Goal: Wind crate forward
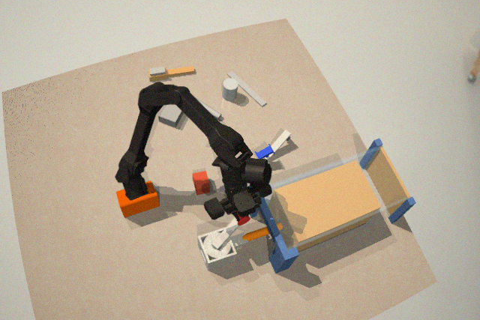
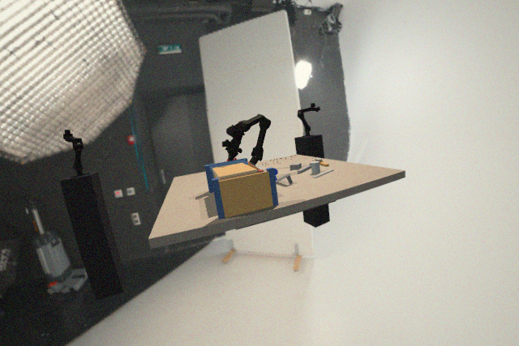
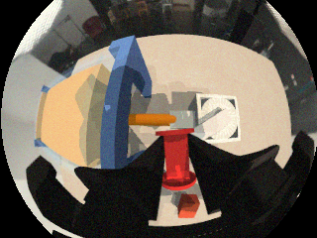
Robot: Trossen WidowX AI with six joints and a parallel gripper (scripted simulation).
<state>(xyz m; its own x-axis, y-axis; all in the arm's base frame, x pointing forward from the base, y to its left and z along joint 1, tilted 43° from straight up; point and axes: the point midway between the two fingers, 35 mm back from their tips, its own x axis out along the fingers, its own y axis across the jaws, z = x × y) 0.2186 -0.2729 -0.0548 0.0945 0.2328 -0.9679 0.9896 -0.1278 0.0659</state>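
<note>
Now: gripper tip 40 mm above the red-knobbed winch handle and 30 mm past it. Also, from my gripper tip: hand winch 120 mm below, 110 mm behind, 30 mm to the right; blue steel frame 70 mm ahead, 40 mm to the right, 40 mm below; red knob 20 mm to the left, 10 mm below.
</note>
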